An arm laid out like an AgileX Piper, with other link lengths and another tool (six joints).
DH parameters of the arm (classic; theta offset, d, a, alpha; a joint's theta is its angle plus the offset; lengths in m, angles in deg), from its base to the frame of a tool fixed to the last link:
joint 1: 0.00 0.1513 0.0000 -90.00
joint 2: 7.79 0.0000 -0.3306 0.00
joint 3: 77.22 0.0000 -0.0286 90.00
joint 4: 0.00 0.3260 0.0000 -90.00
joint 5: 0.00 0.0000 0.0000 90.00
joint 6: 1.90 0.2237 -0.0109 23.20
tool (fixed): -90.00 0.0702 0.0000 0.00
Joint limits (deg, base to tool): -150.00..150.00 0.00..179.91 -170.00..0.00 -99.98..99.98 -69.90..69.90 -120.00..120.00
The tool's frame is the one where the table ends.
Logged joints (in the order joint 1, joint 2, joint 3, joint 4, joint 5, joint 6), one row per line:
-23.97, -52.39, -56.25, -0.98, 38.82, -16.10
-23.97, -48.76, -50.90, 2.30, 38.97, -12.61
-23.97, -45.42, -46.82, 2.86, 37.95, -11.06
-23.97, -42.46, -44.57, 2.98, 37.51, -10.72
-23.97, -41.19, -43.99, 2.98, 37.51, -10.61
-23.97, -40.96, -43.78, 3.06, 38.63, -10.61
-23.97, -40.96, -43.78, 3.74, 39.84, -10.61
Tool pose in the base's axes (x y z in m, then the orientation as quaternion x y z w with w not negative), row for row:
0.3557, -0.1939, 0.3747, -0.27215, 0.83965, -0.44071, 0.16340
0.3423, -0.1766, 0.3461, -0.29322, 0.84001, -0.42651, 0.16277
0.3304, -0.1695, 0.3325, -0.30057, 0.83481, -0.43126, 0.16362
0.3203, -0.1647, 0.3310, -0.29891, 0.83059, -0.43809, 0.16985
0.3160, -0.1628, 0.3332, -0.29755, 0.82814, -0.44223, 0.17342
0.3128, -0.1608, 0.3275, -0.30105, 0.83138, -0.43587, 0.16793
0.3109, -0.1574, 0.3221, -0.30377, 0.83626, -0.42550, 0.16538
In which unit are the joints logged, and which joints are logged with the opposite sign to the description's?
The joints are logged in degrees. Opposite sign: joint 2, joint 6.
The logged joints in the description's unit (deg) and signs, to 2 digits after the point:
-23.97, 52.39, -56.25, -0.98, 38.82, 16.10
-23.97, 48.76, -50.90, 2.30, 38.97, 12.61
-23.97, 45.42, -46.82, 2.86, 37.95, 11.06
-23.97, 42.46, -44.57, 2.98, 37.51, 10.72
-23.97, 41.19, -43.99, 2.98, 37.51, 10.61
-23.97, 40.96, -43.78, 3.06, 38.63, 10.61
-23.97, 40.96, -43.78, 3.74, 39.84, 10.61

